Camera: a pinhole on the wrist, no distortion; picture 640 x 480 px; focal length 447.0 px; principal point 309.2 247.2 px. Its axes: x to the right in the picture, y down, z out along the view. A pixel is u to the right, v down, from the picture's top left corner.
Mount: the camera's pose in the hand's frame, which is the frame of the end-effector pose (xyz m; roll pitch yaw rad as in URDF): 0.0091 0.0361 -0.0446 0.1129 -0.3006 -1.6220
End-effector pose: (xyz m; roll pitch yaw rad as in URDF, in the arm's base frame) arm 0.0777 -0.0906 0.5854 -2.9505 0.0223 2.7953
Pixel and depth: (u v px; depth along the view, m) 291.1 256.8 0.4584
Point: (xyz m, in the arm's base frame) 0.1486 0.0052 0.1708
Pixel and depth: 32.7 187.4 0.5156
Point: 0.3184 0.2710 0.1568
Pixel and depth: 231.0 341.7 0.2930
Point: 0.0838 0.0410 0.3310
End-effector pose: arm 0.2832 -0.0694 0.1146 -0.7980 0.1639 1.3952
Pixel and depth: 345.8 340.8 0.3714
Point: -0.0140 0.0559 0.2480
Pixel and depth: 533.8 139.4 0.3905
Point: 0.0272 -0.1093 0.4167
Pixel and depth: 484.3 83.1 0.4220
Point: -0.0215 -0.1658 0.4083
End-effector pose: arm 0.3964 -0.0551 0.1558 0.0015 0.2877 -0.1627
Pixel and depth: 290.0 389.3 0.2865
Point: 0.5516 0.0529 0.3593
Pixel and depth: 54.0 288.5 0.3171
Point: 0.5186 0.2319 0.3491
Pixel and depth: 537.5 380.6 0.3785
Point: 0.5689 -0.1214 0.5027
